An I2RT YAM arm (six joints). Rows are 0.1 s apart.
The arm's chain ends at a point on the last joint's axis. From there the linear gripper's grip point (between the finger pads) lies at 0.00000 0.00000 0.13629 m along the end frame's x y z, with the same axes.
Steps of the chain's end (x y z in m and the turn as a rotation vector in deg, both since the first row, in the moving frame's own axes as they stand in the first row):
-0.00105 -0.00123 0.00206 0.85 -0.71 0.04
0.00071 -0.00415 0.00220 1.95 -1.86 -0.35
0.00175 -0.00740 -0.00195 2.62 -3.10 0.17
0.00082 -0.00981 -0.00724 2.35 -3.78 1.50
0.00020 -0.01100 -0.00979 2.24 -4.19 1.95
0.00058 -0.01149 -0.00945 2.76 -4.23 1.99
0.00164 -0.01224 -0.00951 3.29 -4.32 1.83
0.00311 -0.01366 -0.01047 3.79 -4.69 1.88
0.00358 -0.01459 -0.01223 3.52 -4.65 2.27
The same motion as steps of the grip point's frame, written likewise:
-0.00274 -0.00325 0.00203 0.85 -0.71 0.04
-0.00373 -0.00877 0.00205 1.95 -1.86 -0.35
-0.00561 -0.01364 -0.00229 2.62 -3.10 0.17
-0.00809 -0.01551 -0.00765 2.35 -3.78 1.50
-0.00966 -0.01649 -0.01026 2.24 -4.19 1.95
-0.00935 -0.01822 -0.00998 2.76 -4.23 1.99
-0.00849 -0.02022 -0.01012 3.29 -4.32 1.83
-0.00788 -0.02284 -0.01122 3.79 -4.69 1.88
-0.00729 -0.02317 -0.01294 3.52 -4.65 2.27

